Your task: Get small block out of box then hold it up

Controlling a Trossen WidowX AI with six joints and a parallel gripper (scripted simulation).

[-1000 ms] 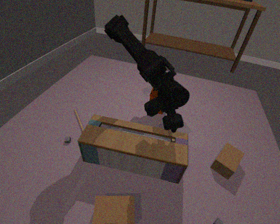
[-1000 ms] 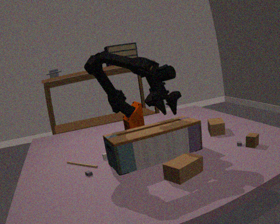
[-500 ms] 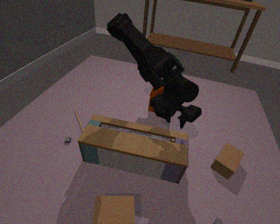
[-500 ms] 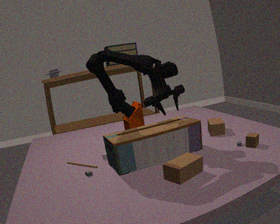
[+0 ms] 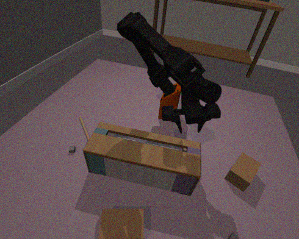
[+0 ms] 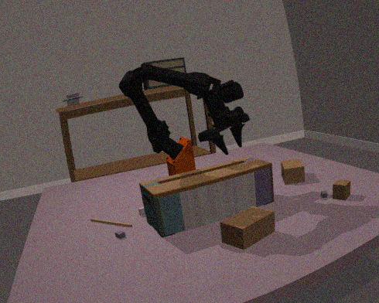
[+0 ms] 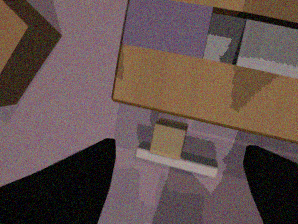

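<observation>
Right now my gripper tip is 14 cm above the tan block, 4 cm past it and 1 cm to the right of it. Also, from my gripper tip: thin stick 45 cm to the right, 15 cm below; then box 14 cm to the right, 9 cm below, 6 cm ahead.
</observation>
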